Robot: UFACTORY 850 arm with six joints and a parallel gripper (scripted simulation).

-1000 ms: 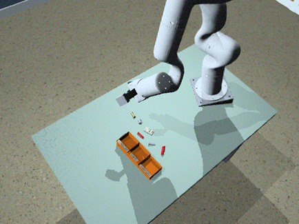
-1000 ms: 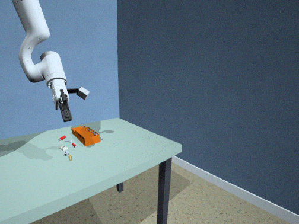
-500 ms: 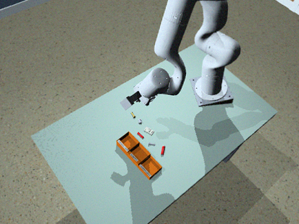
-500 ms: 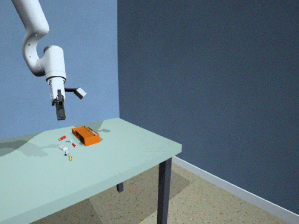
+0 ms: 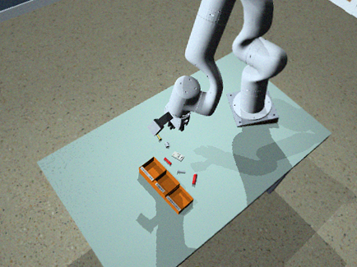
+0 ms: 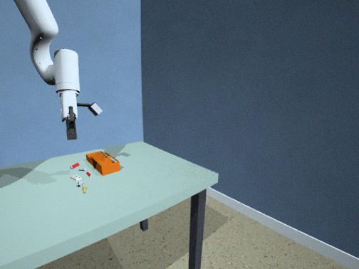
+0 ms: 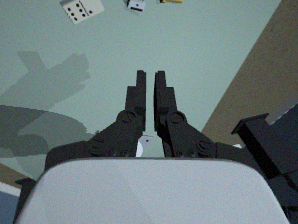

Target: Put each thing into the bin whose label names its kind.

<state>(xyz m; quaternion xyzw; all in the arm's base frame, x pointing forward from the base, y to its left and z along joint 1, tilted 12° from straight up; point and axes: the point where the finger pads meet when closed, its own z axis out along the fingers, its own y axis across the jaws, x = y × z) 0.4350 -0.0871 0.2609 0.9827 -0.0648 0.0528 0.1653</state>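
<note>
My hand is 180 mm above the orange bin row, 150 mm short of it and 120 mm to the right of it. The rest, counted from my hand: brass bolt (200 mm below, 80 mm to the right, 10 mm behind); then grey piece (190 mm below, 30 mm to the right, 10 mm behind); then white domino (200 mm below, 50 mm to the left).
</note>
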